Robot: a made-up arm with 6 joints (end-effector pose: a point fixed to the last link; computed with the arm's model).
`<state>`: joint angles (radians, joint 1 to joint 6).
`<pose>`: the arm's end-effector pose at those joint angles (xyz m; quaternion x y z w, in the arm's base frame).
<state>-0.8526 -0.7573 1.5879 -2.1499 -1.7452 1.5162</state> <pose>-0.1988 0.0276 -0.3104 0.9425 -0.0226 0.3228 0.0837</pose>
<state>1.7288 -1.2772 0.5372 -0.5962 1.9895 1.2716</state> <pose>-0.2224 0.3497 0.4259 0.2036 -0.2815 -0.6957 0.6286</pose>
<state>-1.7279 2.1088 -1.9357 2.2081 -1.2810 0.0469</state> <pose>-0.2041 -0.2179 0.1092 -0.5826 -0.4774 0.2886 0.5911</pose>
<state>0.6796 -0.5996 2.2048 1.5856 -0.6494 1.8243</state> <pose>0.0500 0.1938 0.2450 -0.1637 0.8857 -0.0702 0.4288</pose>
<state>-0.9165 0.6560 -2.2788 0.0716 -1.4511 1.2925</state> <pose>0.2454 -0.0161 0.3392 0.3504 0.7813 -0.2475 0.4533</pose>
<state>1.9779 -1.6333 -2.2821 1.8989 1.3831 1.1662</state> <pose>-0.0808 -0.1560 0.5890 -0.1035 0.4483 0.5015 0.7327</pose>
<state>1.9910 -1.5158 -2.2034 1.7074 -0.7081 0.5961</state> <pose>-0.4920 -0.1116 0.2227 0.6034 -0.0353 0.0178 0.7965</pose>
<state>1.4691 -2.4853 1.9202 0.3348 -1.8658 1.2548</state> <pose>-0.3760 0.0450 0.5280 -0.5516 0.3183 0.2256 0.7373</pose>
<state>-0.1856 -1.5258 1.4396 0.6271 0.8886 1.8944</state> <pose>0.1827 0.0069 0.0980 0.0096 0.8680 -0.1910 0.4582</pose>
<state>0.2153 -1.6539 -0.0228 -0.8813 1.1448 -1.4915</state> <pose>-0.4418 -0.2841 0.0462 -0.6953 -0.4885 0.2800 0.4467</pose>
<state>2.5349 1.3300 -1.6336 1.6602 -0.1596 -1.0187</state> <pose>0.2762 -0.0062 0.0798 0.3617 0.2742 0.8284 0.3281</pose>
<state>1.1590 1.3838 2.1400 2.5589 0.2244 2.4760</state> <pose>0.0116 -0.0395 0.0031 -0.5020 -0.8087 -0.2680 0.1491</pose>
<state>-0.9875 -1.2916 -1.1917 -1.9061 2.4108 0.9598</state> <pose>-0.1730 -0.3631 -0.0425 0.5611 0.0312 0.1999 0.8026</pose>
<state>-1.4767 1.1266 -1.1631 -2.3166 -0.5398 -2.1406</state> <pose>0.1908 0.2138 -0.1874 0.3852 -0.8003 0.0756 0.4533</pose>
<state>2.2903 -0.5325 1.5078 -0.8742 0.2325 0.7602</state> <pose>-0.0121 -0.1775 0.1122 -0.5328 -0.7873 0.0497 0.3062</pose>
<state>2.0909 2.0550 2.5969 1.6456 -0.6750 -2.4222</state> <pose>-0.0081 0.2892 0.2342 -0.7992 0.5641 0.2050 0.0327</pose>
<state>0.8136 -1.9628 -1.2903 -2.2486 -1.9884 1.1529</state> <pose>0.2521 -0.1093 -0.0130 -0.0295 -0.9845 -0.1549 0.0761</pose>
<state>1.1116 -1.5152 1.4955 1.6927 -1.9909 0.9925</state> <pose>-0.5136 -0.1079 0.4079 -0.5463 0.0506 0.3155 0.7743</pose>
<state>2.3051 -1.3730 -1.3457 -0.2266 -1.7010 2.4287</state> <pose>-0.2613 0.0570 0.1137 -0.8984 0.2967 -0.3083 0.0988</pose>
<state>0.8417 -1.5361 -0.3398 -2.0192 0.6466 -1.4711</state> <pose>-0.1292 -0.2371 0.4418 -0.3214 0.1144 0.7027 0.6244</pose>
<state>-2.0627 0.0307 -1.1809 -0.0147 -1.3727 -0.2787</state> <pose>0.5894 0.0484 0.2377 0.0798 -0.7649 0.6375 0.0454</pose>
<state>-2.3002 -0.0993 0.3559 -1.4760 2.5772 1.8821</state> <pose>0.3357 0.2059 -0.1634 -0.7482 0.1825 -0.6212 0.1450</pose>
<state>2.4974 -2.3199 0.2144 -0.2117 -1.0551 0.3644</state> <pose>0.4144 0.0170 0.3279 -0.1456 0.8321 0.5303 0.0725</pose>
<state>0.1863 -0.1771 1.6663 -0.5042 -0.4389 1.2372</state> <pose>-0.1854 -0.2210 0.0698 0.6703 0.4907 0.2525 0.4962</pose>
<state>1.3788 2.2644 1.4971 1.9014 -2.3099 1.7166</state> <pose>-0.0540 0.2244 0.5882 0.3833 0.1414 -0.6931 0.5939</pose>
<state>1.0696 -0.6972 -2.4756 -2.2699 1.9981 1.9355</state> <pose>-0.2942 -0.2658 -0.0767 0.8499 0.2430 0.2709 0.3811</pose>
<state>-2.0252 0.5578 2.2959 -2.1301 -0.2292 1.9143</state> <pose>0.1766 0.3513 0.0417 -0.2878 -0.1184 -0.7357 0.6015</pose>
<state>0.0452 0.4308 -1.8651 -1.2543 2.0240 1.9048</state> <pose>-0.1705 0.4070 -0.2192 -0.8439 0.2408 -0.2675 0.3979</pose>
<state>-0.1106 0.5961 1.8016 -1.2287 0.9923 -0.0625</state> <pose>0.0567 -0.2599 0.0691 0.2983 0.1703 0.7066 0.6186</pose>
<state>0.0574 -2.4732 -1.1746 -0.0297 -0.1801 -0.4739</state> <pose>-0.2902 -0.3249 0.3047 -0.6989 -0.2843 0.4671 0.4610</pose>
